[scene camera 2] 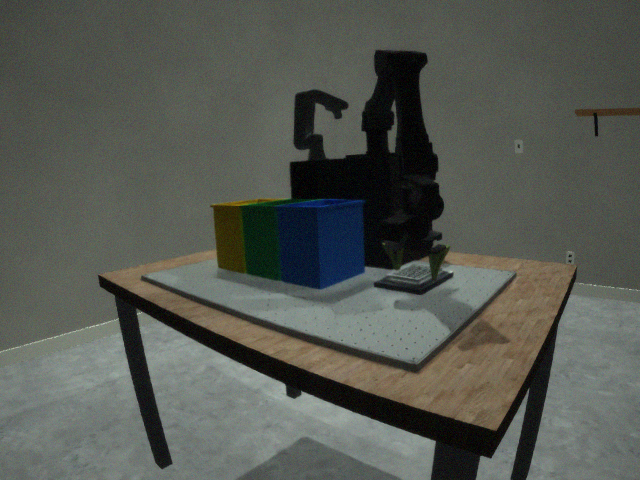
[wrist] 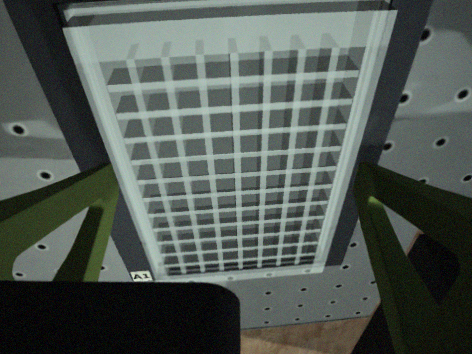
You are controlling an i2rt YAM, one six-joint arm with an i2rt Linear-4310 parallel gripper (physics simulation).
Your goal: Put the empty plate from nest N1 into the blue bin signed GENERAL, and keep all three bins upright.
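Frame: origin at the arm's base, x up, y right, z ahead, level; metres.
Seen in the pictures: gripper, fingertip midpoint: (scene camera 2: pixel 415 275) (wrist: pixel 235 176); arm's base, link origin: (scene camera 2: pixel 378 157).
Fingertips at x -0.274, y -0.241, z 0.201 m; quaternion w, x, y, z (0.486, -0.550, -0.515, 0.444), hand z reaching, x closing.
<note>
Pixels of each thing's top centre, then the offset from my fingertips to it. Level surfaces: height alone.
- dark nest, top centre: (wrist: pixel 236 172) (scene camera 2: pixel 415 275) dx -0.001, dy +0.000, dz +0.001 m
- blue bin, top centre: (scene camera 2: pixel 320 202) dx +0.164, dy +0.208, dz +0.082 m
- green bin, top centre: (scene camera 2: pixel 281 202) dx +0.164, dy +0.339, dz +0.090 m
- yellow bin, top centre: (scene camera 2: pixel 249 201) dx +0.164, dy +0.470, dz +0.099 m
- grey perforated board, surface height: dx -0.016 m
- wooden table, surface height: dx -0.029 m
A clear, gridded plate (scene camera 2: pixel 412 271) (wrist: pixel 250 150) lies flat in a dark nest (scene camera 2: pixel 403 287) (wrist: pixel 86 140); the nest carries an A1 label. Its wells look empty. My gripper (scene camera 2: pixel 415 273) (wrist: pixel 235 176) is open, its green fingers on either side of the plate. In the wrist view the fingertips overlap the plate's long edges or nearly so; contact cannot be told. The blue bin (scene camera 2: pixel 320 242) stands upright left of the nest in the scene view. Its GENERAL sign does not show. The green bin (scene camera 2: pixel 261 240) and yellow bin (scene camera 2: pixel 229 237) stand upright beside it.
The bins and nest stand on a grey perforated board (scene camera 2: pixel 361 325) (wrist: pixel 300 303) on a wooden table (scene camera 2: pixel 465 384) (wrist: pixel 285 340). A large black box (scene camera 2: pixel 330 178) stands behind the bins, with a dark bent arm-like shape (scene camera 2: pixel 303 121) above it. The robot arm rises behind the nest.
</note>
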